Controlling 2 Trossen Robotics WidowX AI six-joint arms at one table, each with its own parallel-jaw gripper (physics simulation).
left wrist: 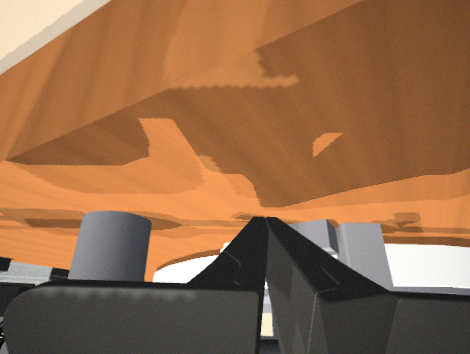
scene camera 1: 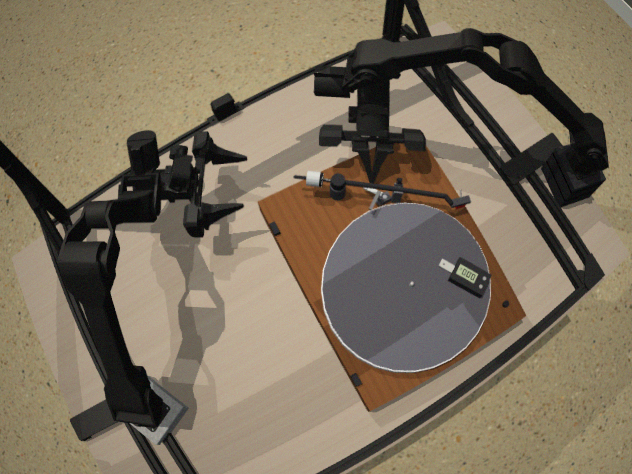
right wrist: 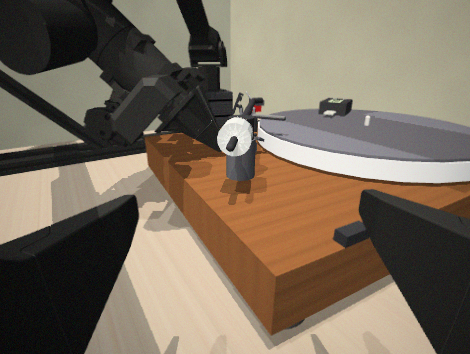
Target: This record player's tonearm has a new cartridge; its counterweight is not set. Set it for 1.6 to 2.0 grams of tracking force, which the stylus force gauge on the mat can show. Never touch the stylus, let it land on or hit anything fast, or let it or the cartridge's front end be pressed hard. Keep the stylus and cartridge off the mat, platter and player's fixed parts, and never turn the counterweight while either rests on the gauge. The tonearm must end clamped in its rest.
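Frame: origin at the left arm's base, x ahead, y left, z up, level; metres.
Where they show: left gripper, fingertip midpoint: (left wrist: 263, 228) (scene camera 1: 371, 182); right gripper, fingertip midpoint: (scene camera 1: 245, 181) (right wrist: 249, 203); left arm's base, link origin: (scene camera 1: 581, 163) (right wrist: 209, 90); right arm's base, link origin: (left wrist: 12, 284) (scene camera 1: 148, 409).
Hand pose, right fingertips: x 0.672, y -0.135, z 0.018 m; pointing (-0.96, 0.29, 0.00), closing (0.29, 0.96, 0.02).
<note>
Things, the pixels of their top centre, and the offset from my right fingertips. "pt": a spot on its surface instead.
- tonearm, surface spot: (scene camera 1: 421, 190) pt 0.285 m back, 0.106 m left, 0.002 m up
- pivot pillar, surface spot: (left wrist: 110, 247) pt 0.160 m back, 0.037 m left, 0.038 m down
- red cartridge, top centre: (right wrist: 256, 104) (scene camera 1: 459, 202) 0.350 m back, 0.142 m left, 0.012 m down
- force gauge, top centre: (scene camera 1: 465, 272) (right wrist: 335, 100) 0.309 m back, 0.266 m left, 0.005 m down
- grey-matted platter, top centre: (left wrist: 321, 308) (right wrist: 366, 125) (scene camera 1: 411, 285) 0.215 m back, 0.252 m left, 0.026 m down
- silver lever, surface spot: (scene camera 1: 376, 200) pt 0.203 m back, 0.099 m left, 0.003 m down
- dark block, surface spot: (right wrist: 350, 234) (scene camera 1: 270, 225) pt 0.022 m back, 0.075 m left, 0.044 m down
The tonearm (scene camera 1: 421, 190) lies across its rest (scene camera 1: 398, 189) (left wrist: 364, 255); whether the clamp is fastened cannot be told. Its white counterweight (scene camera 1: 313, 178) (right wrist: 241, 129) is at the rear, behind the pivot pillar (scene camera 1: 337, 187) (left wrist: 110, 247). The red cartridge (scene camera 1: 459, 207) (right wrist: 258, 108) is beyond the platter's edge. The force gauge (scene camera 1: 470, 278) (right wrist: 335, 106) lies on the mat and shows zeros. My left gripper (scene camera 1: 373, 181) (left wrist: 263, 228) is shut and empty, tips down beside the tonearm tube near the rest; contact cannot be told. My right gripper (scene camera 1: 244, 182) (right wrist: 249, 203) is open and empty, left of the player.
The wooden plinth (scene camera 1: 301, 244) (right wrist: 220, 215) carries the grey-matted platter (scene camera 1: 377, 326) (right wrist: 320, 162) with its spindle (scene camera 1: 411, 283) (right wrist: 367, 120). A silver lever (scene camera 1: 376, 200) stands between tonearm and platter. A dark block (scene camera 1: 275, 228) (right wrist: 350, 234) sits at the plinth's left edge. Black frame rails border the table.
</note>
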